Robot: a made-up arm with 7 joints.
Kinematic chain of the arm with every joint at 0, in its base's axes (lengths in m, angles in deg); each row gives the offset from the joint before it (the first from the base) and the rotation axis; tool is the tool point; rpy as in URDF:
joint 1: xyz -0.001 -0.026 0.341 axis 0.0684 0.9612 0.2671
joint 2: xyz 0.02 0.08 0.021 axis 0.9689 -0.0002 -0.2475
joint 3: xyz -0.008 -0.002 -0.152 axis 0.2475 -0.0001 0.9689
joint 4: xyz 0.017 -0.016 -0.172 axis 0.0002 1 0
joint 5: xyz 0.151 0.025 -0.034 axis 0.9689 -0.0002 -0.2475
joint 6: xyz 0.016 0.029 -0.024 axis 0.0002 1 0
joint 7: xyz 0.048 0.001 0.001 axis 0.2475 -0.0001 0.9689
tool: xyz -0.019 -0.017 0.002 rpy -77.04 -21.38 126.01
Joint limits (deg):
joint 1: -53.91..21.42
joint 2: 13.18..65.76
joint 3: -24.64..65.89
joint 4: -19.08..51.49
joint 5: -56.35..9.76
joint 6: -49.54..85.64
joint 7: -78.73..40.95
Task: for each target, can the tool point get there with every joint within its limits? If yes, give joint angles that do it. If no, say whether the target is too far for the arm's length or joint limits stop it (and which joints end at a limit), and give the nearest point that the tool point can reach.
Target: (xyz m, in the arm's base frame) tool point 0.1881 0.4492 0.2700
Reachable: yes | joints -19.61 42.96 58.86 10.54 -17.89 -16.81 -49.78
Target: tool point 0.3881 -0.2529 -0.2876
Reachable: no: too far | nearest point 0.2976 0.0070 -0.0632 | short by 0.355 m
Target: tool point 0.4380 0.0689 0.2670
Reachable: yes | joints -48.18 30.03 -15.78 -1.50 -27.67 12.31 3.09
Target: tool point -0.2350 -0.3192 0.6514
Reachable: no: joint limits stop it (at a limit: joint 1, joint 2, joint 3, joint 4, joint 5, joint 6, joint 7) | nearest point 0.3380 -0.0671 0.3336 | short by 0.702 m
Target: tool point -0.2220 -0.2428 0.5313
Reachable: no: joint limits stop it (at a limit: joint 1, joint 2, joint 3, joint 4, joint 5, joint 6, joint 7) | nearest point 0.3380 -0.0671 0.3336 | short by 0.619 m
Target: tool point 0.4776 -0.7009 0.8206
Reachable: no: too far | nearest point 0.3710 -0.0998 0.3193 | short by 0.790 m
